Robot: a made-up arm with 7 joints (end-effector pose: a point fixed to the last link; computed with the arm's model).
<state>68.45 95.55 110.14 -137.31 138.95 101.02 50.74</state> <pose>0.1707 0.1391 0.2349 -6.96 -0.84 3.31</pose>
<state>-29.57 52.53 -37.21 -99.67 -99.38 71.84 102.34</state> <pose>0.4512 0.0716 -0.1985 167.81 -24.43 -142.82</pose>
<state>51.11 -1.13 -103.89 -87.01 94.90 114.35 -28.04</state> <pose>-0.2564 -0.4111 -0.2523 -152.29 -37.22 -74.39</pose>
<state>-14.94 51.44 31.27 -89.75 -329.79 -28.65 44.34</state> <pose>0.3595 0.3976 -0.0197 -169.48 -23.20 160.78</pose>
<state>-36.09 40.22 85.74 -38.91 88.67 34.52 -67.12</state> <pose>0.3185 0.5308 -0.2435 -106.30 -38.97 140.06</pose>
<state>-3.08 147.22 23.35 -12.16 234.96 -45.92 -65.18</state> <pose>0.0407 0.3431 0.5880 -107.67 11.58 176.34</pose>
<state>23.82 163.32 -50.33 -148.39 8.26 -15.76 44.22</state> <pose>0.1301 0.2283 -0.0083 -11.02 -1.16 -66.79</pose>
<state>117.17 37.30 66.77 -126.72 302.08 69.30 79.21</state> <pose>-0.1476 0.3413 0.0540 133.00 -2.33 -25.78</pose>
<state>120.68 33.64 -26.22 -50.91 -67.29 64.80 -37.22</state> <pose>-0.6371 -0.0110 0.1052 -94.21 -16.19 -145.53</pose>
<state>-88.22 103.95 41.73 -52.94 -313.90 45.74 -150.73</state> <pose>-0.1125 0.4905 0.3984 140.01 3.56 -25.03</pose>
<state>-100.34 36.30 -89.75 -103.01 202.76 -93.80 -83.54</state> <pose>0.4046 -0.2656 -0.0164 55.22 -73.53 -45.60</pose>
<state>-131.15 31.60 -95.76 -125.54 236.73 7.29 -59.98</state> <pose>0.2199 -0.3083 0.0465 -51.86 -22.70 -43.52</pose>
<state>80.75 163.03 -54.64 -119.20 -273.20 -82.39 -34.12</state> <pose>0.0534 0.4050 -0.0544 15.23 -16.68 -68.49</pose>
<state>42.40 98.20 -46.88 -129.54 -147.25 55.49 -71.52</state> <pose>-0.0182 0.2403 -0.2697 -80.20 30.68 39.85</pose>
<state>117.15 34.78 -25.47 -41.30 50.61 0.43 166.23</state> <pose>-0.6497 0.0258 0.1240 -68.51 -60.84 -107.45</pose>
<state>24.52 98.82 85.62 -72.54 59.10 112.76 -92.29</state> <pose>0.1192 0.4445 0.3744 40.25 10.08 -51.57</pose>
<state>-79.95 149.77 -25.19 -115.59 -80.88 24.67 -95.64</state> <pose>0.0055 0.1639 0.3964 -176.03 -41.35 117.45</pose>
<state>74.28 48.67 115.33 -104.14 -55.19 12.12 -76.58</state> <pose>-0.1593 0.3717 0.2577 -157.86 20.37 98.98</pose>
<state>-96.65 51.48 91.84 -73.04 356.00 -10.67 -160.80</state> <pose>0.2411 0.5017 0.2010 106.31 -29.04 17.60</pose>
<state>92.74 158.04 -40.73 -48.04 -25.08 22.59 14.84</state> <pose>0.3269 0.5629 -0.0153 -77.04 25.53 154.02</pose>
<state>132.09 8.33 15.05 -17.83 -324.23 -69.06 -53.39</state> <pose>-0.5593 -0.2316 0.3131 75.60 76.54 25.33</pose>
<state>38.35 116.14 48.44 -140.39 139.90 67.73 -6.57</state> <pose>0.2780 0.0865 0.0937 -26.02 -9.07 -49.52</pose>
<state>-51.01 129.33 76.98 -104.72 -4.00 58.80 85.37</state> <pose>-0.2866 0.0544 0.3775 -171.01 40.39 178.62</pose>
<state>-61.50 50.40 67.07 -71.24 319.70 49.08 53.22</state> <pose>0.3029 0.4893 0.1590 -84.41 -29.33 167.05</pose>
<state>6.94 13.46 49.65 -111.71 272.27 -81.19 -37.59</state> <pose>0.1893 0.3334 -0.2292 71.55 65.43 -138.10</pose>
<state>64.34 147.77 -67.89 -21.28 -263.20 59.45 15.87</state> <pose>0.3100 0.5278 0.2972 138.59 -7.44 36.35</pose>
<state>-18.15 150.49 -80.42 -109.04 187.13 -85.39 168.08</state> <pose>0.0805 0.4399 0.1008 152.55 51.05 65.88</pose>
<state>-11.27 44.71 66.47 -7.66 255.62 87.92 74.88</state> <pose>0.1348 0.5021 -0.4403 109.96 -34.20 47.44</pose>
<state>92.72 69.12 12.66 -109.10 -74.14 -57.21 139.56</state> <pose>-0.1470 0.3699 -0.2270 -29.69 20.92 1.80</pose>
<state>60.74 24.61 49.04 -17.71 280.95 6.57 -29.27</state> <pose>-0.5486 0.2531 -0.3155 -46.23 56.31 -86.07</pose>
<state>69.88 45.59 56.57 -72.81 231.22 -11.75 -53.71</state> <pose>-0.2378 0.5319 -0.1078 -71.58 1.90 172.40</pose>
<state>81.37 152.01 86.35 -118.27 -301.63 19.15 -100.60</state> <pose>0.4117 -0.0596 0.0215 36.58 48.98 171.52</pose>
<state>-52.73 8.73 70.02 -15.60 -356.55 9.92 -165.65</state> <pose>0.5591 0.0853 -0.3811 53.26 17.95 -96.40</pose>
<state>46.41 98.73 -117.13 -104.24 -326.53 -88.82 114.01</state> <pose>-0.3853 0.2809 -0.0471 -2.54 51.48 121.85</pose>
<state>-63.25 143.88 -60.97 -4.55 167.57 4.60 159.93</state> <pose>-0.3149 0.4832 0.3604 124.40 16.69 36.16</pose>
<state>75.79 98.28 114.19 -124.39 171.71 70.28 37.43</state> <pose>0.2083 0.1839 0.2697 -57.73 -5.00 2.44</pose>
